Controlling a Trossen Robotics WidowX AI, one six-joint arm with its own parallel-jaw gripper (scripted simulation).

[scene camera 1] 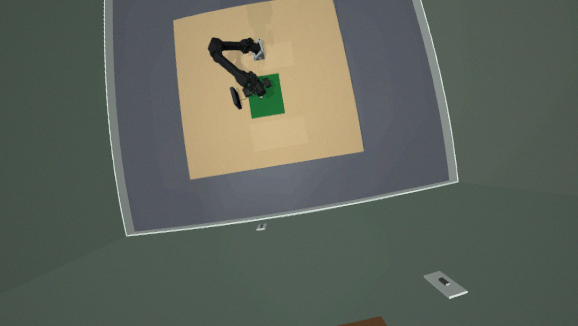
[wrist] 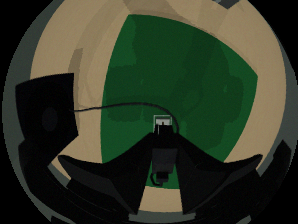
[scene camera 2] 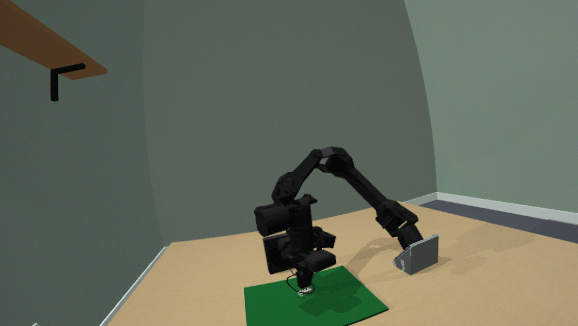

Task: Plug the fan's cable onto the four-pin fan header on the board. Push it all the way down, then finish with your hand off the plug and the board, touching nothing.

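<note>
There is a black fan here that I can see, and a green board. I also see my own gripper, which is visible in the wrist view too.
</note>
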